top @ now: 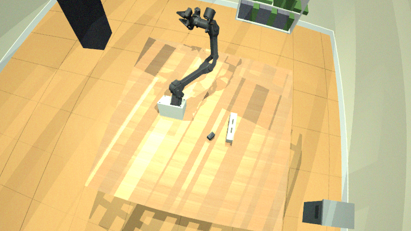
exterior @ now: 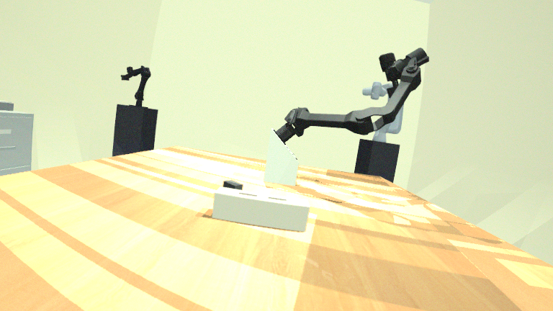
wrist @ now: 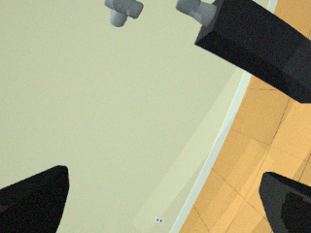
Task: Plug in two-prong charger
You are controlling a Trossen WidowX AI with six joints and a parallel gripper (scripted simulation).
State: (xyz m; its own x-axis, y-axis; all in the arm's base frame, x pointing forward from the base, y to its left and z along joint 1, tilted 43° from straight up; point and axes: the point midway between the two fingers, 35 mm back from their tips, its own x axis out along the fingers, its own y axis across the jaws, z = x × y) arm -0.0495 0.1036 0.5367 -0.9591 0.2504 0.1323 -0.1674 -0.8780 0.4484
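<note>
The two-prong charger is 57 cm to the right of my gripper tip, 47 cm below it and 33 cm ahead of it.
</note>
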